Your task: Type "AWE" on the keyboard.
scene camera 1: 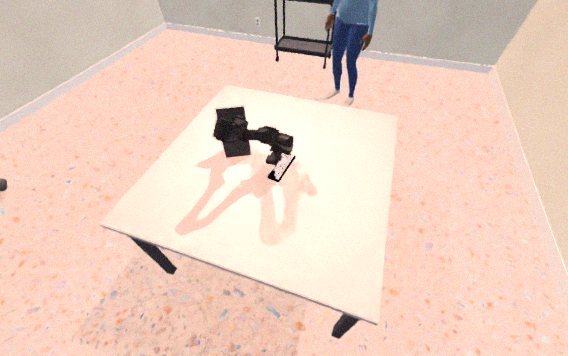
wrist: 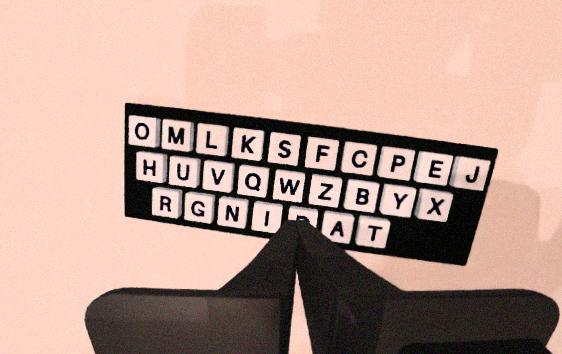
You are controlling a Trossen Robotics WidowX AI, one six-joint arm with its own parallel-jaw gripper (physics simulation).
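Frame: origin at the arm's base, x ahead, y left, z up, level; millimetres.
Seen in the pictures: gripper, fingertip midpoint: (scene camera 1: 280, 160) (wrist: 295, 229); arm's base, origin of the base link: (scene camera 1: 237, 123).
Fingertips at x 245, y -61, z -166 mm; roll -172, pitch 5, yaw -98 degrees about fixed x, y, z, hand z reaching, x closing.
Note:
Offsets run from my fingertips to a thing's top centre. "spot": to the spot under its first point. Level surfaces: height alone.
The black keyboard {spot: dz -42, dx -13, dy -86 mm} (scene camera 1: 274, 176) (wrist: 430, 240) with white letter keys lies flat on the table. In the wrist view the A key {dz -36, dx -16, dy -21 mm} (wrist: 337, 229) is in the bottom row, between a partly covered key {dz -36, dx -11, dy -2 mm} (wrist: 303, 218) and the T key. The W key {dz -36, dx +11, dy +3 mm} (wrist: 288, 186) is in the middle row, between Q and Z. The E key {dz -36, dx +12, dy -75 mm} (wrist: 435, 169) is in the top row, between P and J. My gripper (wrist: 295, 229) is shut and empty. Its tips cover the lower part of the key left of A, below W. Their height above the keys is hard to tell.
The white table {dz -52 mm} (scene camera 1: 330, 240) bears the arm's dark base plate (scene camera 1: 237, 148), left of the keyboard. Shadows of the arm fall across the table. A person (scene camera 1: 350, 45) in blue and a black shelf cart (scene camera 1: 302, 47) stand behind the table.

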